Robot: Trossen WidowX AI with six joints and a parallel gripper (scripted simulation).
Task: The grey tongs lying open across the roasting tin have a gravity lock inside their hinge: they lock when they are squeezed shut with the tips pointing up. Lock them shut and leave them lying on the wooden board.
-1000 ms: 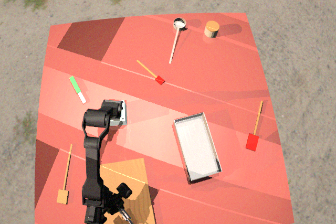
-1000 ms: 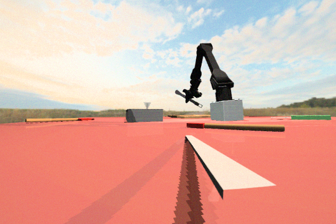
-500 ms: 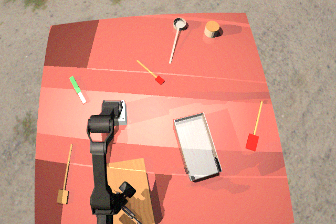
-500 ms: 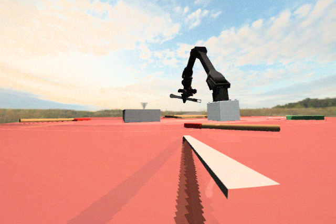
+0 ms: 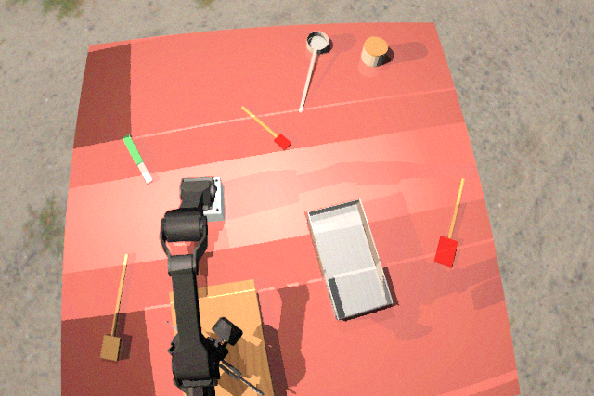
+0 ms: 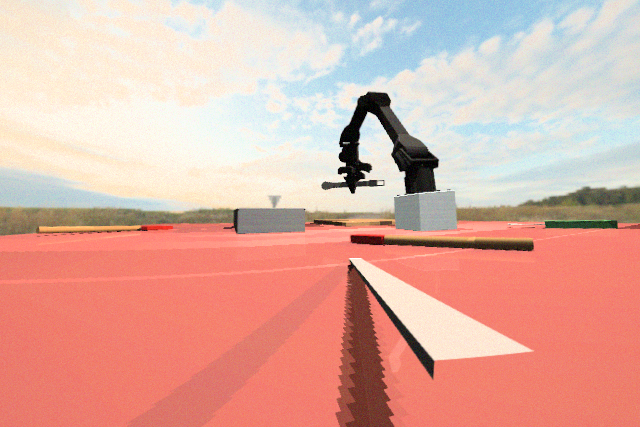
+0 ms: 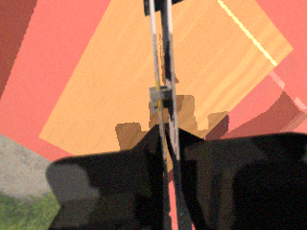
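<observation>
The wooden board lies 12 cm below my gripper tip. From my gripper tip the other things lie so: red spatula: 66 cm ahead, 35 cm to the left, 12 cm below; then wooden cylinder: 95 cm to the left, 45 cm ahead, 9 cm below; then roasting tin: 34 cm ahead, 26 cm to the left, 10 cm below.
</observation>
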